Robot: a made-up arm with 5 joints. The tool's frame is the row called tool.
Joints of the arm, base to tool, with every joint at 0 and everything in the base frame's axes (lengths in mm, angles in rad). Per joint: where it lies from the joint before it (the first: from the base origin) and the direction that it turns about. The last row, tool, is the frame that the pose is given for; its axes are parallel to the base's.
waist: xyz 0 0 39 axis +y
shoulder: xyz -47 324 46 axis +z
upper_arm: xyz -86 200 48 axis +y
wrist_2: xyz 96 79 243 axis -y
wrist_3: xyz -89 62 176 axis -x
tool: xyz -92 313 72
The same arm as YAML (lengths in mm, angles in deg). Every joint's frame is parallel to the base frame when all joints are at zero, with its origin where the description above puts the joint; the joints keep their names.
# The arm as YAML. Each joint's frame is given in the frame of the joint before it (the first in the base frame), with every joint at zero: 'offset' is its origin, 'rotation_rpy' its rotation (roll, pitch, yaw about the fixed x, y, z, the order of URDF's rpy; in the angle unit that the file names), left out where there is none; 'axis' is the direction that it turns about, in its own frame. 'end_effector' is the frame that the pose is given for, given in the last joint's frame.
length_unit: mm
angle_unit: deg
chain:
  - id: waist
    offset: [0.0, 0.0, 39.0]
    axis: [0.0, 1.0, 0.0]
  - id: shoulder
    offset: [-47.0, 324.0, 46.0]
    axis: [0.0, 0.0, 1.0]
  - id: upper_arm
    offset: [-86.0, 200.0, 48.0]
    axis: [0.0, 1.0, 0.0]
  - id: wrist_2
    offset: [96.0, 79.0, 243.0]
    axis: [0.0, -1.0, 0.0]
  - id: wrist_3
    offset: [-89.0, 62.0, 176.0]
    axis: [-1.0, 0.0, 0.0]
end_effector:
  offset: [-92.0, 313.0, 72.0]

